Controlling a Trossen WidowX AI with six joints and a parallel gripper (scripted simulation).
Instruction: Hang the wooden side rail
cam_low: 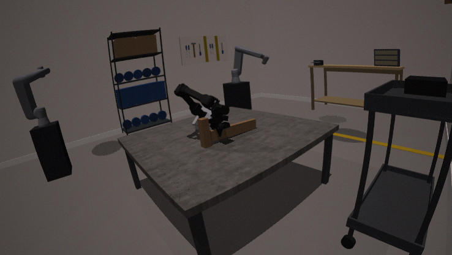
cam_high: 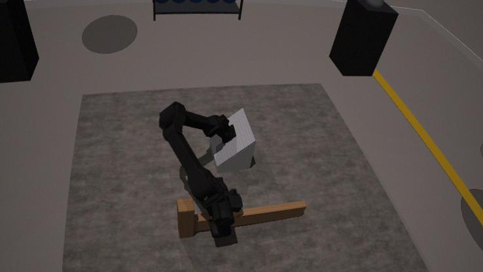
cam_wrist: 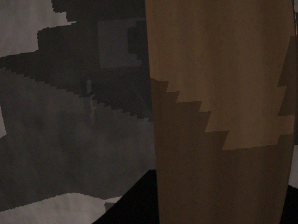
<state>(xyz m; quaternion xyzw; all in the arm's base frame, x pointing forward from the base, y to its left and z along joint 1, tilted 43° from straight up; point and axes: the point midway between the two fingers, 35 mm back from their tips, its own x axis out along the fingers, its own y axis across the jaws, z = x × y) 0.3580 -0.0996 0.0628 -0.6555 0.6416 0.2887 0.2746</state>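
The wooden headboard post is 10 cm to the right of my gripper tip and 4 cm above it.
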